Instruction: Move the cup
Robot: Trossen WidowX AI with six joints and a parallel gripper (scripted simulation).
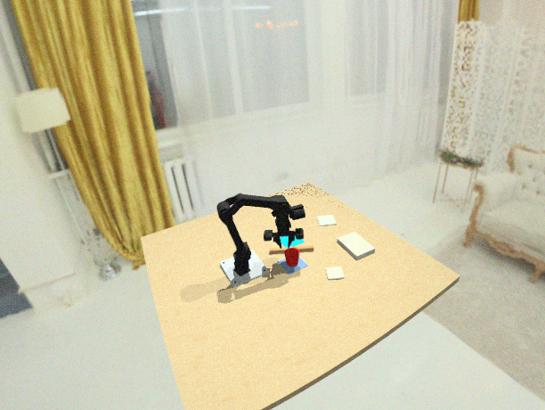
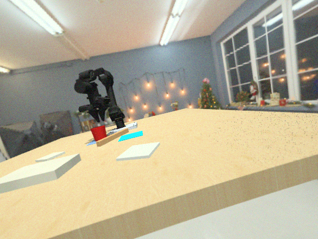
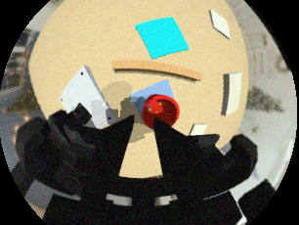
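Now: gripper tip 60 mm above the red cup, 20 mm to the left of it and 20 mm short of it. Also, from my gripper tip: wooden strip 100 mm below, 90 mm ahead, 50 mm to the left; then light blue pad 110 mm below, 30 mm to the right, 20 mm ahead.
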